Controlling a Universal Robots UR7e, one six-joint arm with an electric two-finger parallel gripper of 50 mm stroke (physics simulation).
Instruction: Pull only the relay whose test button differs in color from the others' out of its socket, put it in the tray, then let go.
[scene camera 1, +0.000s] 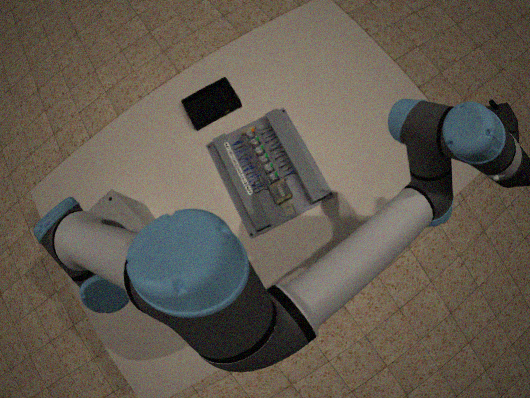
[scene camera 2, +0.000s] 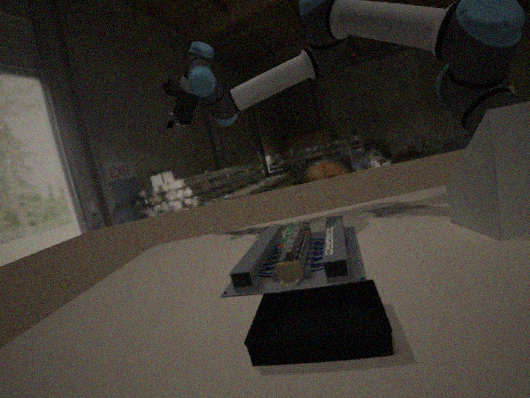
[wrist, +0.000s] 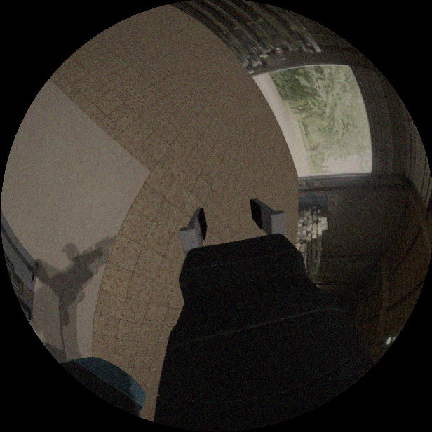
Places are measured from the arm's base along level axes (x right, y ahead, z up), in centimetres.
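Where they show: gripper, fingertip midpoint: (scene camera 2: 171, 132); arm's base, link origin: (scene camera 2: 515, 140).
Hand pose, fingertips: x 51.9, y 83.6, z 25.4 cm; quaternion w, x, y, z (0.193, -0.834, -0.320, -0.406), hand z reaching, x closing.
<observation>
Each offset is from my fingertips to the top centre of the thing.
The relay with the orange test button @[dy -33.2, dx -53.5, dz -34.8 cm] (scene camera 1: 251, 132) sits in its socket at the end of the row nearest the tray; its orange button @[dy -32.4, dx -53.4, dz -34.8 cm] (scene camera 2: 281, 245) shows small in scene view 2. Several relays with green test buttons @[dy -35.2, dx -45.0, dz -34.8 cm] (scene camera 1: 266, 159) stand in line beside it on the grey panel @[dy -35.6, dx -43.1, dz -40.6 cm] (scene camera 1: 267, 214) (scene camera 2: 267, 289) (wrist: 16, 257). The black tray @[dy -35.4, dx -71.5, dz -38.2 cm] (scene camera 1: 192, 116) (scene camera 2: 322, 353) lies on the table beside the panel. My gripper (wrist: 227, 212) is open and empty, high up and far to the side of the panel, over the floor past the table edge. Its fingers are hidden in scene view 1.
Grey wire ducts (scene camera 1: 299, 154) (scene camera 2: 335, 250) run along both sides of the relay row, with blue wires between. A tan block @[dy -37.5, dx -34.9, dz -37.0 cm] (scene camera 1: 281, 190) stands at the row's other end. My forearm (scene camera 1: 367, 252) passes beside the panel. The table's edge and corner (wrist: 146, 172) show in the wrist view.
</observation>
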